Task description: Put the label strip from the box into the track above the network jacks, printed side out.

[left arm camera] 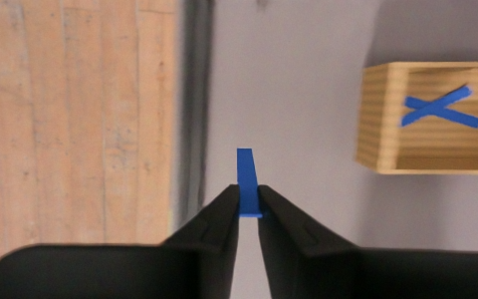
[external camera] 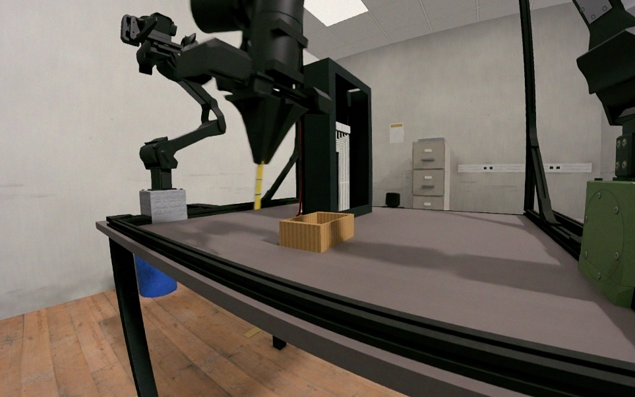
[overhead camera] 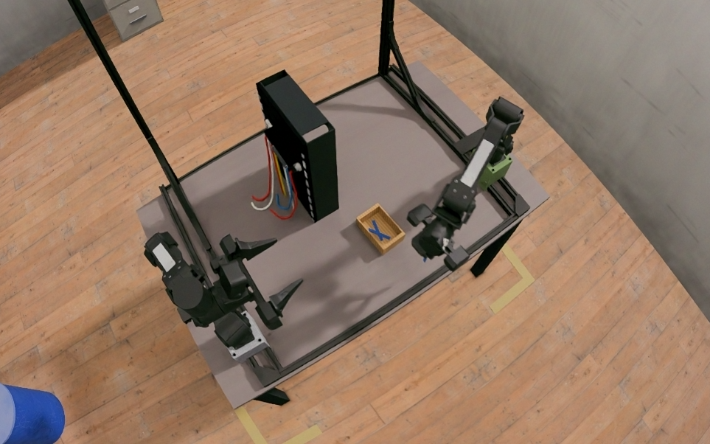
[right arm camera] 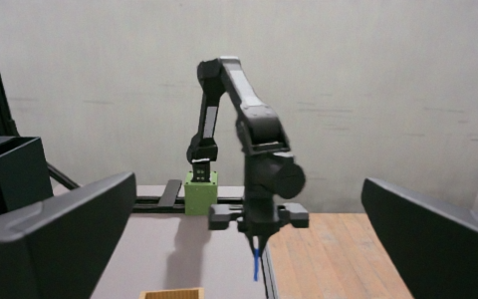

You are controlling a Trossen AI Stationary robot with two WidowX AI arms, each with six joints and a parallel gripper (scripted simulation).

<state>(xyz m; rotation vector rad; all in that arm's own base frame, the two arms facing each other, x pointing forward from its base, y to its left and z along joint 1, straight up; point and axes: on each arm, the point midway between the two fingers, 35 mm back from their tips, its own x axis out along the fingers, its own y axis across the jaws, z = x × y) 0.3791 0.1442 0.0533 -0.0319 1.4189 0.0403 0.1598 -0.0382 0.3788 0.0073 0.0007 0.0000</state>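
My left gripper is now 5 cm above the label strip and 1 cm to the left of it. Round my left hand: wooden box 17 cm behind, 15 cm below, 3 cm to the right; black patch panel 43 cm behind, 16 cm to the right, 4 cm above.
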